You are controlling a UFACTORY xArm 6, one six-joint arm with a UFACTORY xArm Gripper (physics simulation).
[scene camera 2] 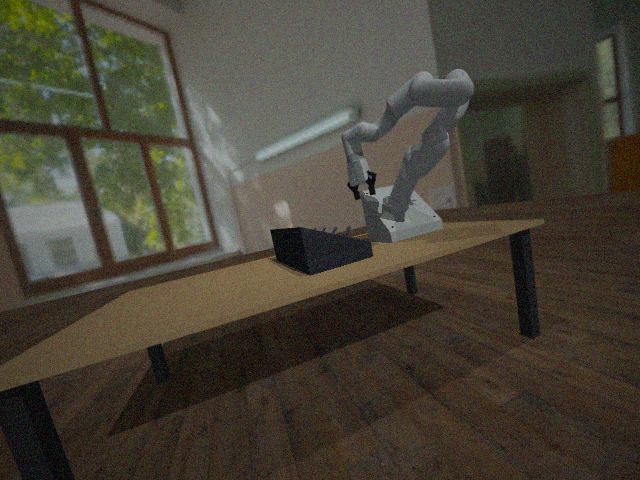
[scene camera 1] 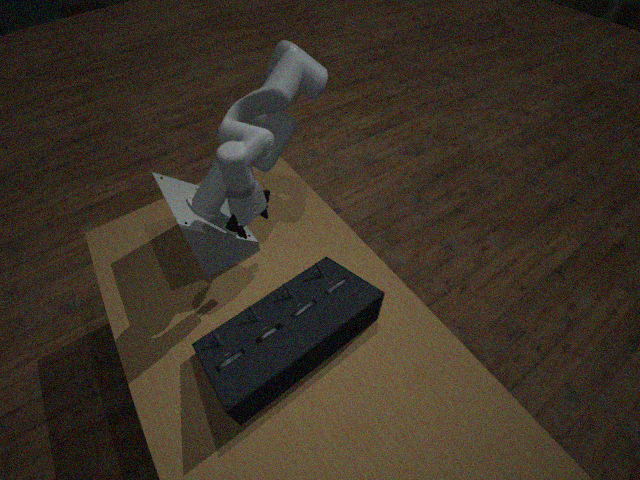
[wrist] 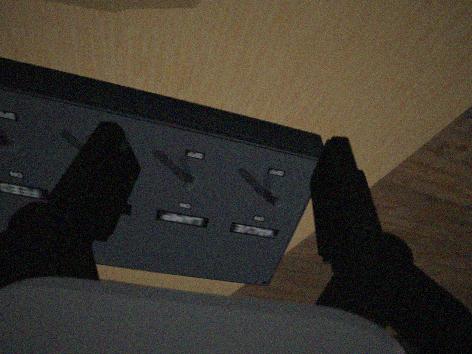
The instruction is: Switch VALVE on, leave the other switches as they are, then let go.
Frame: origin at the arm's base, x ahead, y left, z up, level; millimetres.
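Seen in the pictures: gripper, between the fingertips: [scene camera 2: 365, 197] [scene camera 1: 253, 226] [wrist: 222, 152]; arm's base, origin of its link: [scene camera 2: 396, 203] [scene camera 1: 203, 208].
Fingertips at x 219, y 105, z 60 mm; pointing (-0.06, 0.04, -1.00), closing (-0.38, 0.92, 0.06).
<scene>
Offsets run from my fingertips to a thing's middle. "pt": to the spot under its first point. Level surfaces: height alone.
A dark switch box {37 mm right, 275 mm ahead, 167 mm down} [scene camera 1: 289, 330] [scene camera 2: 333, 251] [wrist: 140, 245] lies on the table with several levers and pale label plates in a row. The VALVE plate {pt 141 mm left, 245 mm ahead, 111 mm down} [scene camera 1: 336, 285] [wrist: 254, 230] is at the box's right end in the wrist view; its lettering is blurred. The VALVE lever {129 mm left, 165 mm ahead, 118 mm down} [wrist: 272, 199] is dim and seems to lean to the OFF side, like the neighbouring lever {10 mm left, 181 mm ahead, 118 mm down} [wrist: 188, 178]. My gripper [scene camera 1: 254, 225] [scene camera 2: 364, 195] [wrist: 222, 152] is open and empty, above and apart from the box, on the robot base side. Its left finger hides another switch in the wrist view.
The box stands on a wooden table {228 mm down} [scene camera 1: 413, 392] [scene camera 2: 206, 304]. The white robot base [scene camera 1: 222, 253] [scene camera 2: 413, 223] stands behind the gripper. The table edge and wooden floor [scene camera 1: 465, 155] [wrist: 430, 175] lie beyond the box's VALVE end. Arm shadows fall across the table.
</scene>
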